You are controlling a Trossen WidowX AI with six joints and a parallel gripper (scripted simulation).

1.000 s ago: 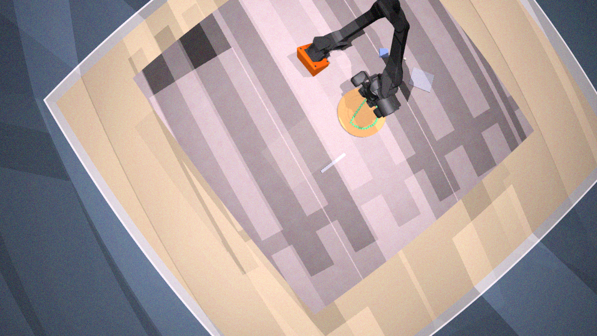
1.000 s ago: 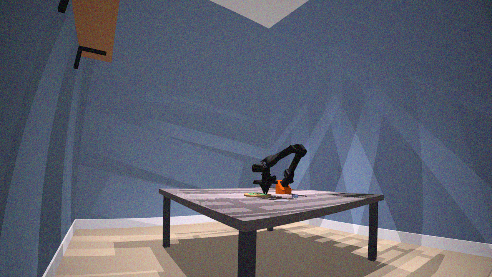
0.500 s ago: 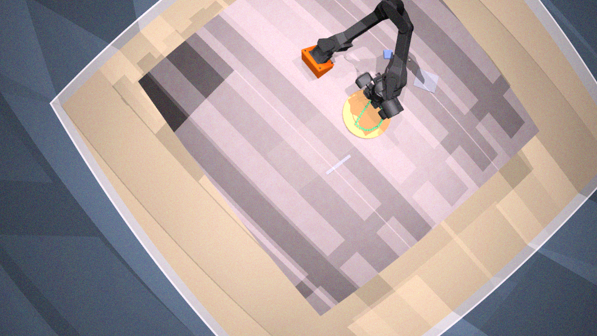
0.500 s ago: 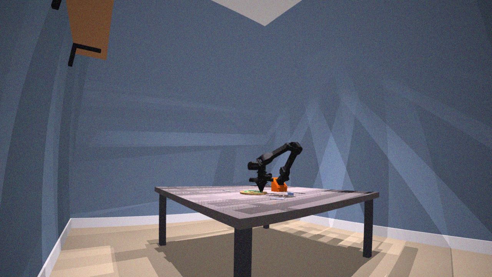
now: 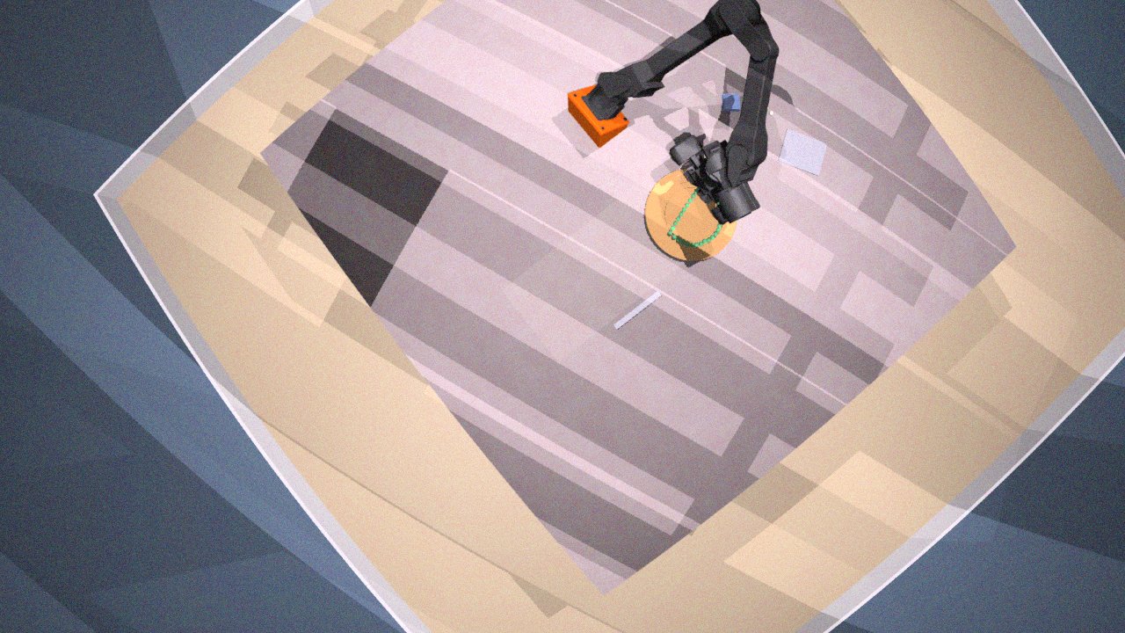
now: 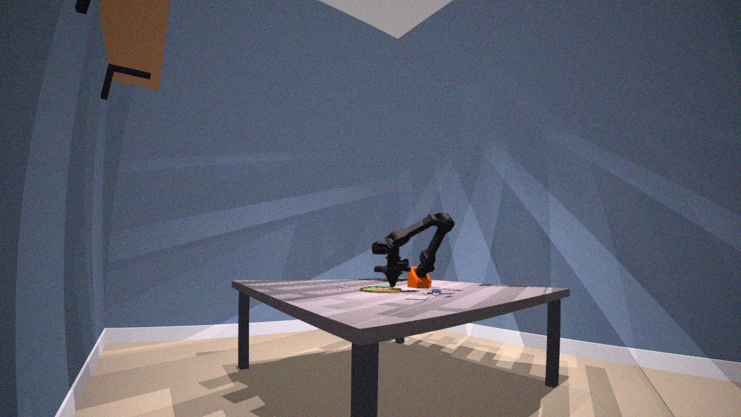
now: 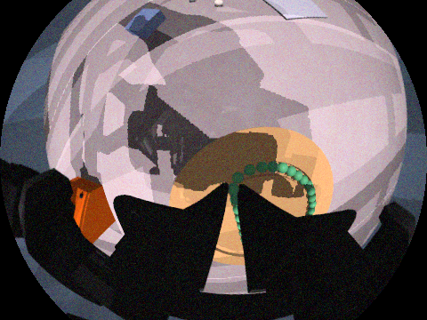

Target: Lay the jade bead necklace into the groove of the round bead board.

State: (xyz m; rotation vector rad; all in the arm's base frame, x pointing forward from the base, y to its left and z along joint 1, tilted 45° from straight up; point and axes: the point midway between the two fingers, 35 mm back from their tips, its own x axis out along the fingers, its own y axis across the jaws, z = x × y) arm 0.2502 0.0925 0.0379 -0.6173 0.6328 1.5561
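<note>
Right now the round tan bead board is 4 cm ahead of my gripper tip, 5 cm to the right of it and 1 cm below it. The rest, counted from my gripper tip: white strip 14 cm ahead, 26 cm to the right, 2 cm below; then pale square sheet 6 cm ahead, 26 cm to the left, 2 cm below; then blue cube 12 cm behind, 18 cm to the left, 1 cm below.
</note>
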